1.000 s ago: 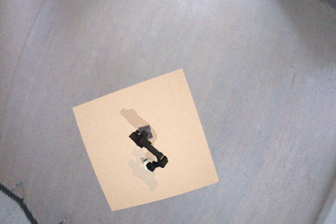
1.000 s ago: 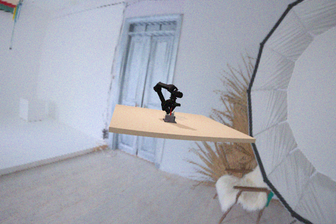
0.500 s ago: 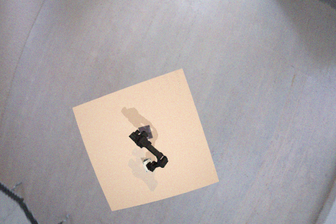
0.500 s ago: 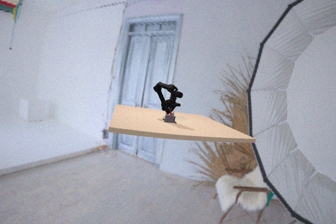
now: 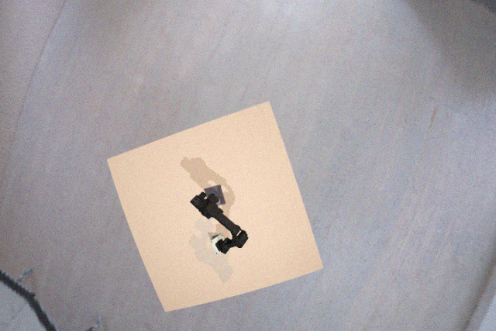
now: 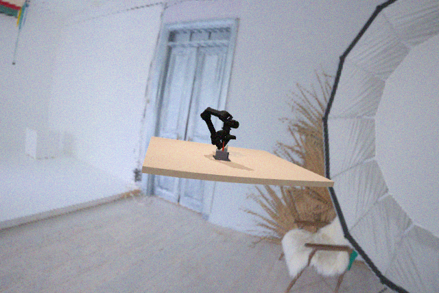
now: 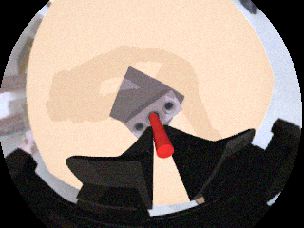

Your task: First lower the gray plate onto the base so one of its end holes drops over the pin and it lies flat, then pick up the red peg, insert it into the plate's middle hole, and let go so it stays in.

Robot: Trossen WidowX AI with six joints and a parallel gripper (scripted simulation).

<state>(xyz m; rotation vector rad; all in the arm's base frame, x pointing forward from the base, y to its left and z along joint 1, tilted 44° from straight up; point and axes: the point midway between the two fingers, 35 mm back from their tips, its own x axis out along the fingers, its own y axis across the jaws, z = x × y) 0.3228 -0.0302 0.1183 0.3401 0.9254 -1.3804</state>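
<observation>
My gripper tip is right at the red peg. The rest, counted from my gripper tip: base 9 cm below, 1 cm to the left, 1 cm ahead; then gray plate 5 cm below.
</observation>
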